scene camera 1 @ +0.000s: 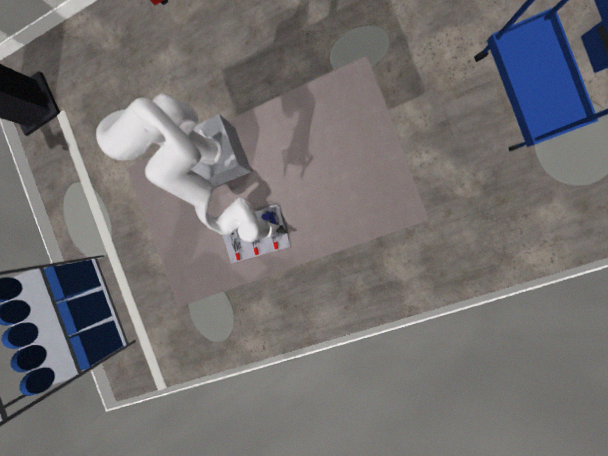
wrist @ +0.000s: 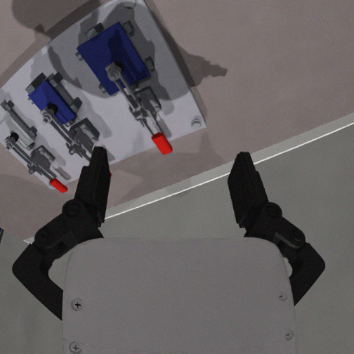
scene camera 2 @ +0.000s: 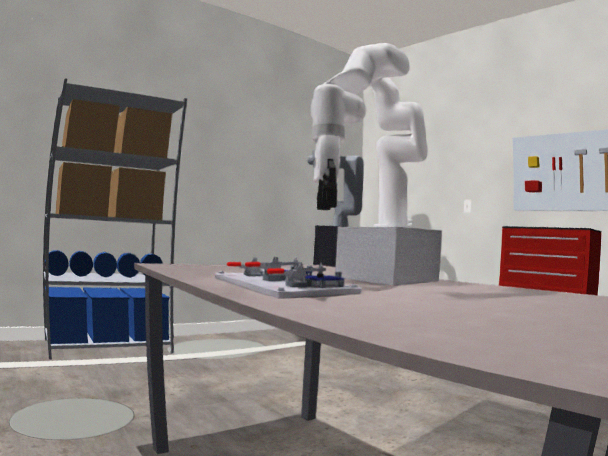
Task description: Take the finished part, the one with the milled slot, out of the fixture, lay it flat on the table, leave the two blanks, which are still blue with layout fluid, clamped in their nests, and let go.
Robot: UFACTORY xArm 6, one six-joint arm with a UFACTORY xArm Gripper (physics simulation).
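Seen in the pictures: gripper, fingertip midpoint: [scene camera 2: 326,208]; arm's base, origin of the base link: [scene camera 1: 209,151] [scene camera 2: 392,228].
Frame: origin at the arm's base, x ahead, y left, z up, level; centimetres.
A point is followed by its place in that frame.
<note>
The fixture plate [scene camera 1: 266,249] {x 53.8, y -0.2, z -15.7 cm} [scene camera 2: 320,293] {x 47.0, y 14.2, z -16.4 cm} [wrist: 177,117] lies on the table and carries three nests, each with a red-handled toggle clamp. In the wrist view, the large blue blank [wrist: 95,52] sits in the right nest and the small blue blank [wrist: 42,95] in the middle one. The finished part [wrist: 21,136] is pale grey, in the left nest near the image's edge; its slot cannot be made out. A clamp tip rests over each piece. My gripper [scene camera 2: 327,206] {x 45.4, y 13.0, z 2.6 cm} [wrist: 171,163] is open and empty, pointing down high above the fixture.
The table [scene camera 1: 350,150] {x 26.3, y 61.6, z -17.2 cm} [scene camera 2: 450,325] {x 53.1, y 50.4, z -17.1 cm} extends well beyond the fixture on one side. The grey robot pedestal [scene camera 2: 367,255] {x 11.4, y -1.1, z -9.0 cm} stands on it behind the plate. The raised clamp handles, one red handle [wrist: 161,143] among them, line the plate's outer side, near the table edge.
</note>
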